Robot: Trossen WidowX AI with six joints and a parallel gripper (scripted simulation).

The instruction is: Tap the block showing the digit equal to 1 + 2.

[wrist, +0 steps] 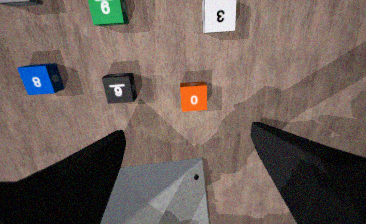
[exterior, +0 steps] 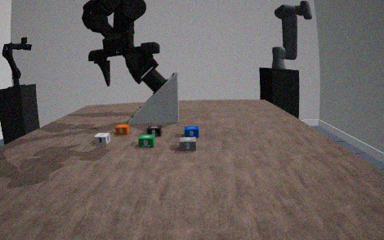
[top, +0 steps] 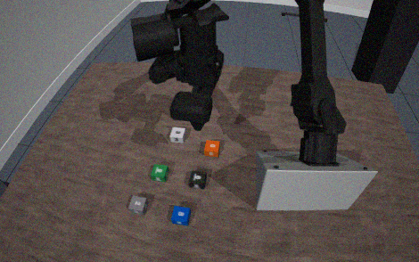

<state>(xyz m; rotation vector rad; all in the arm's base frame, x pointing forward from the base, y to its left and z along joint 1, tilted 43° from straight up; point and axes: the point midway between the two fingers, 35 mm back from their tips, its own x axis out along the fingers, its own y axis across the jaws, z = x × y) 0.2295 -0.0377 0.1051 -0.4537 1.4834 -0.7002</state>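
The white block lies 12 cm below my gripper tip, 7 cm ahead of it and 5 cm to the right of it. Round my gripper tip: black block: 12 cm below, 8 cm to the left, 1 cm ahead; then orange block: 12 cm below, 2 cm behind, 1 cm to the right; then green block: 12 cm below, 10 cm ahead, 6 cm to the left.
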